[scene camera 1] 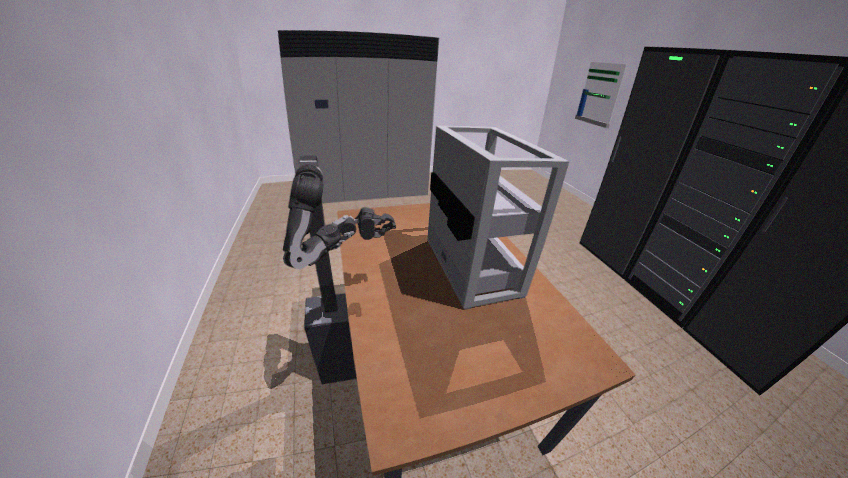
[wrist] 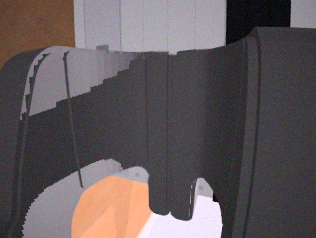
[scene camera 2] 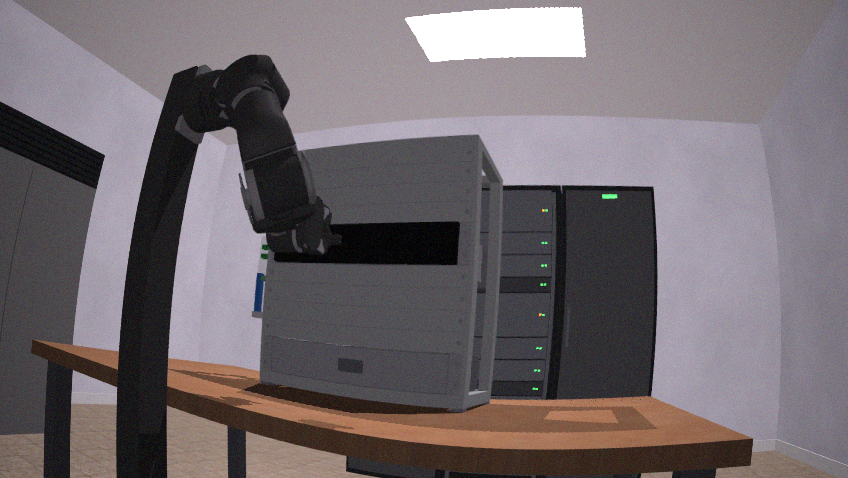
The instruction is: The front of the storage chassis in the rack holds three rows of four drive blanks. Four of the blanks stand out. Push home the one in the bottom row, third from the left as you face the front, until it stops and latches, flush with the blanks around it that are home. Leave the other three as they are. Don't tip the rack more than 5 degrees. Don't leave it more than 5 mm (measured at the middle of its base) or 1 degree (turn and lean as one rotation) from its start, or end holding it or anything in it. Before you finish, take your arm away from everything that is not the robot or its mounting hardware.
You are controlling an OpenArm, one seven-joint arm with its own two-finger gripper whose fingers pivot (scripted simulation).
In view: the gripper (scene camera 1: 394, 223) and an arm pedestal (scene camera 1: 331, 346).
The gripper shows as well in the wrist view (wrist: 180, 135).
